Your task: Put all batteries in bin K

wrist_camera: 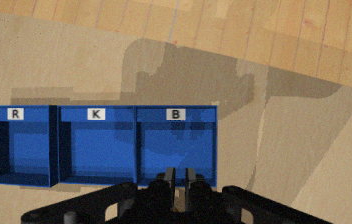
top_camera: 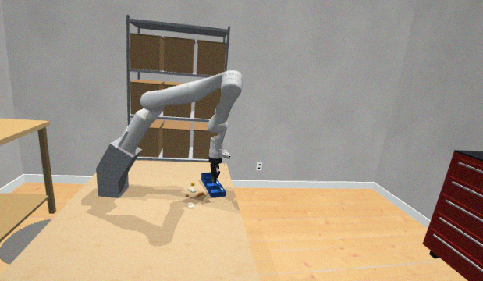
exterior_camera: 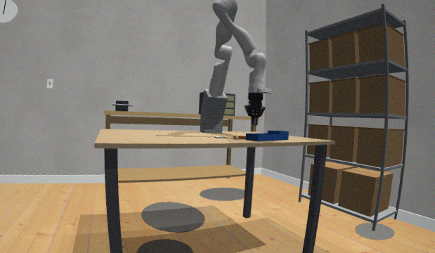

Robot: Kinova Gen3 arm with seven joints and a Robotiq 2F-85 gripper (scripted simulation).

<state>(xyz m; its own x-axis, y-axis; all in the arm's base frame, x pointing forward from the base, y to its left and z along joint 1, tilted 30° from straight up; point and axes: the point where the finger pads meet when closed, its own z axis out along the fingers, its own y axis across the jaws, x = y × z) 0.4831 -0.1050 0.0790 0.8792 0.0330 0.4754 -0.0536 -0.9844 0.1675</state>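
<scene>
The blue bin is 20 mm ahead of my hand, 90 mm to the left of it and 70 mm below it. From my hand the other things lie so: orange battery (80 mm behind, 90 mm below); round black-and-yellow thing (150 mm behind, 10 mm to the left, 90 mm below); yellow die (90 mm behind, 140 mm to the left, 80 mm below).
</scene>
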